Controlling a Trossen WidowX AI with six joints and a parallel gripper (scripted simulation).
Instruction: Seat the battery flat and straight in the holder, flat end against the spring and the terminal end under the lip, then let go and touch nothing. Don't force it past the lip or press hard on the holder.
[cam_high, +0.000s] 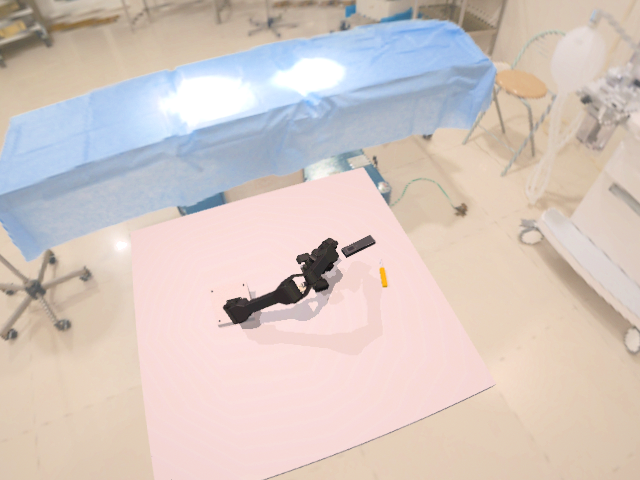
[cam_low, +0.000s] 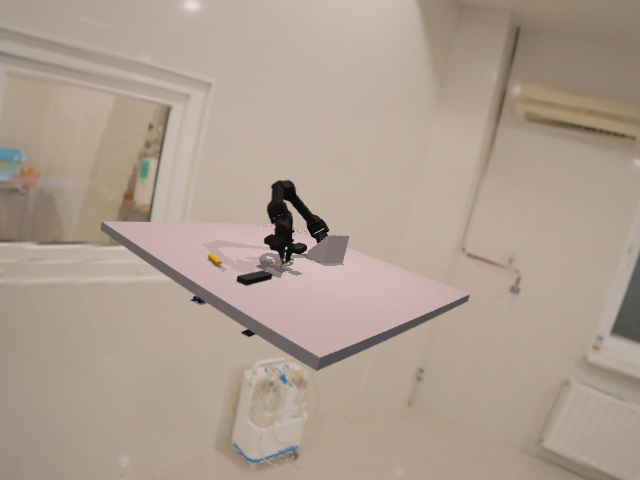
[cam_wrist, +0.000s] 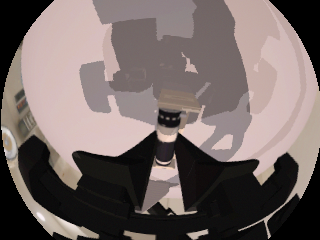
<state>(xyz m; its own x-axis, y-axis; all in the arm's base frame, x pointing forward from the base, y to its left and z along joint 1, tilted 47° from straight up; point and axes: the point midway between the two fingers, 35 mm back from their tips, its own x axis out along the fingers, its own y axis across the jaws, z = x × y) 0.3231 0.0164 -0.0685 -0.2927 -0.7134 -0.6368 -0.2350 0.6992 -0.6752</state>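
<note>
Right now my gripper tip is 10 mm below the battery. The rest, counted from my gripper tip: yellow-handled screwdriver (330 mm ahead, 20 mm to the right); black oblong tray (270 mm ahead, 140 mm to the left).
</note>
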